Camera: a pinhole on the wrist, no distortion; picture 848 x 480 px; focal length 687.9 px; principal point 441.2 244.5 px. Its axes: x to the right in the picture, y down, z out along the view. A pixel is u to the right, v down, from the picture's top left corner.
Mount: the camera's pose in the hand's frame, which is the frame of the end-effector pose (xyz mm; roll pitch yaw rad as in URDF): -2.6 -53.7 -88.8 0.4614 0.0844 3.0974
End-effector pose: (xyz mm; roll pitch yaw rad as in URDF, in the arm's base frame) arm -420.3 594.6 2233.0 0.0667 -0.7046 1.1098
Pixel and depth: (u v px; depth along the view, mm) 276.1 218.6 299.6
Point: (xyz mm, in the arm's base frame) -523.0 557.0 2408.4
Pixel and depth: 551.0 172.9 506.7
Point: -737.0 409.5 2428.1
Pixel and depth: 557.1 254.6 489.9
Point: -685.8 374.2 2430.2
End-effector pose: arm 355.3 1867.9 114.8 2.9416 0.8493 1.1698
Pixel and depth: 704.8 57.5 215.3
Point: 419.0 1734.5 151.4
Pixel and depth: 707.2 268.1 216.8
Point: 358.2 1721.8 128.9
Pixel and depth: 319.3 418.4 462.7
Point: 370.5 1594.6 -160.2
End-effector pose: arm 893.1 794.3 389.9 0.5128 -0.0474 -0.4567
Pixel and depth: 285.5 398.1 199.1
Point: 887.3 729.8 486.0
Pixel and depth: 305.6 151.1 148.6
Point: 912.2 793.3 437.8
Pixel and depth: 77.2 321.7 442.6
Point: 1018.8 629.7 746.4
